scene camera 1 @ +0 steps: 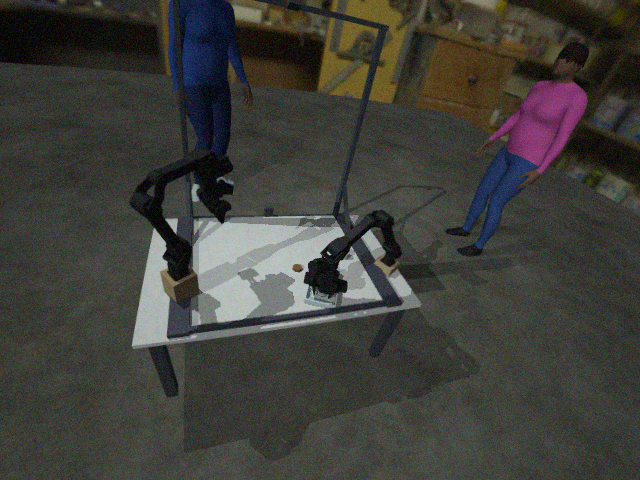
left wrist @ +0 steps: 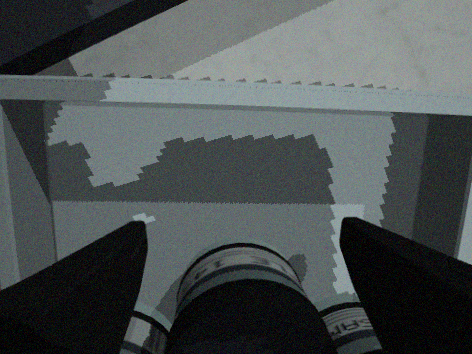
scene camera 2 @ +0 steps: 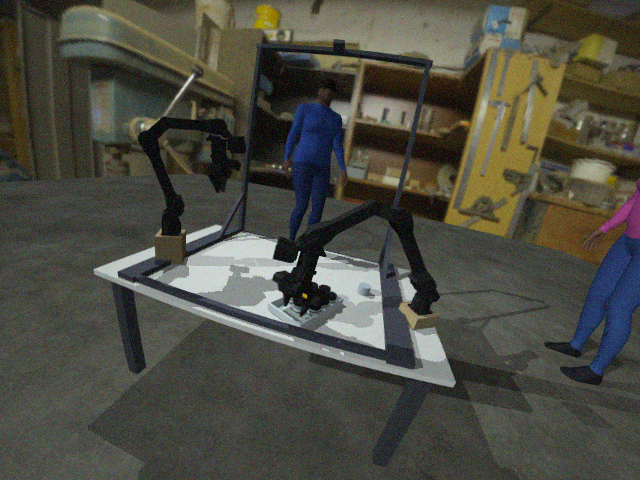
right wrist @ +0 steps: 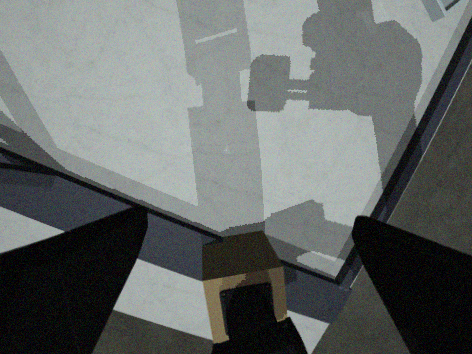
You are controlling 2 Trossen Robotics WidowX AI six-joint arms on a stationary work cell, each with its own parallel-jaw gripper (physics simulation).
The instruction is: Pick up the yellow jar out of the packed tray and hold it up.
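Frame: origin at the left arm's base, x back, y right, z up, level; centimetres.
Where they show: left gripper, fingertip midpoint: (scene camera 1: 321,296) (left wrist: 244,232) (scene camera 2: 293,311); right gripper, fingertip midpoint: (scene camera 1: 217,218) (scene camera 2: 220,192) (right wrist: 252,221); left arm's base, origin of the base link: (scene camera 1: 387,261) (scene camera 2: 419,309); right arm's base, origin of the base link: (scene camera 1: 178,273) (scene camera 2: 170,233) (right wrist: 247,308).
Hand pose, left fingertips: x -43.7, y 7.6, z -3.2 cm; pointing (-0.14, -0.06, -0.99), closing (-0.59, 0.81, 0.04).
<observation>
Things, the pixels of their top centre, and the offset from my left fingertips. "*": a spot on its surface instead.
- small yellow patch, surface spot: (scene camera 2: 304,296) * dx +4.1, dy +3.4, dz +3.3 cm
- grey tray, middle of its top: (scene camera 2: 308,300) (scene camera 1: 323,283) dx +5.9, dy +3.9, dz +1.2 cm
- black-lidded jar, surface spot: (left wrist: 245,320) * dx +0.9, dy +0.3, dz +3.3 cm
- small orange-brown object, middle of its top: (scene camera 1: 297,267) dx +4.6, dy +20.1, dz -0.1 cm
- pale blue cylinder, middle of its top: (scene camera 2: 365,285) dx +31.9, dy +11.9, dz +2.2 cm
- dark frame, surface spot: (scene camera 2: 413,134) * dx +57.6, dy +39.4, dz +67.7 cm
The yellow jar shows in scene camera 2 as a small yellow patch (scene camera 2: 304,296) among dark gripper parts and jars; it does not show in the left wrist view. The grey tray (scene camera 1: 321,303) (scene camera 2: 285,317) (left wrist: 250,95) holds several black-lidded jars. One black-lidded jar (left wrist: 245,320) stands low in the middle of the left wrist view, with parts of two others beside it. My left gripper (left wrist: 244,232) is partly open and empty, low over the tray, its fingers either side of that black-lidded jar's picture. My right gripper (scene camera 1: 222,215) (scene camera 2: 220,187) (right wrist: 252,221) is wide open and empty, high above the table.
A small orange-brown object (scene camera 1: 297,267) lies on the table left of the left gripper. A pale blue cylinder (scene camera 2: 363,288) stands right of the tray. A dark frame (scene camera 1: 361,113) (scene camera 2: 413,134) rises over the table. Two people stand beyond the table.
</observation>
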